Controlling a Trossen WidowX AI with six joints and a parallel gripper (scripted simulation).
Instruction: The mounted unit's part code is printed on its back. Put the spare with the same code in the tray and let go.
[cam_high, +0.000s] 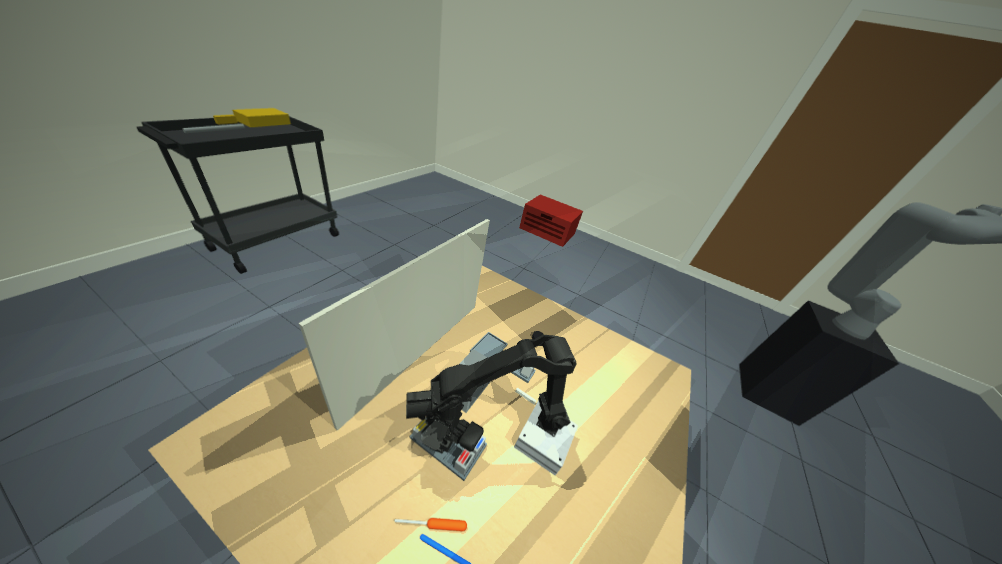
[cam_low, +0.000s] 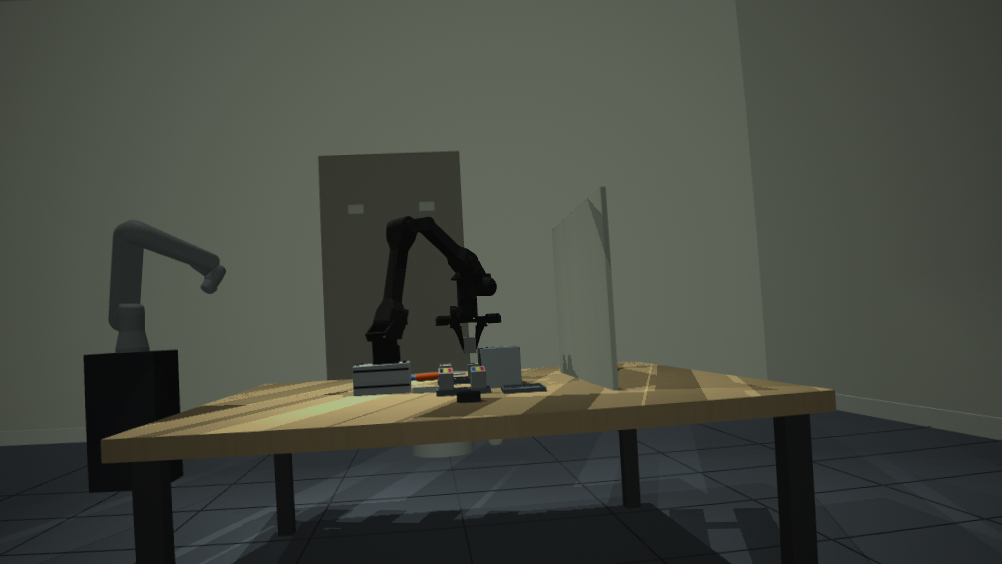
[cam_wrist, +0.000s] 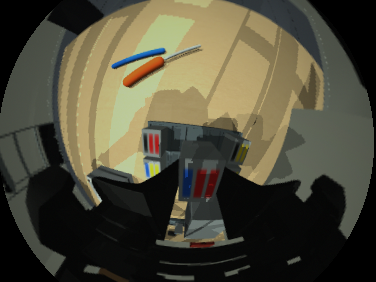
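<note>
Now: gripper tip 100 mm short of the flat dark tray, 400 mm to the left of it and 90 mm above it. Also, from my gripper tip: mounted unit 70 mm ahead, 200 mm to the right, 40 mm below; upright grey panel 290 mm ahead, 210 mm to the right, 130 mm above.
</note>
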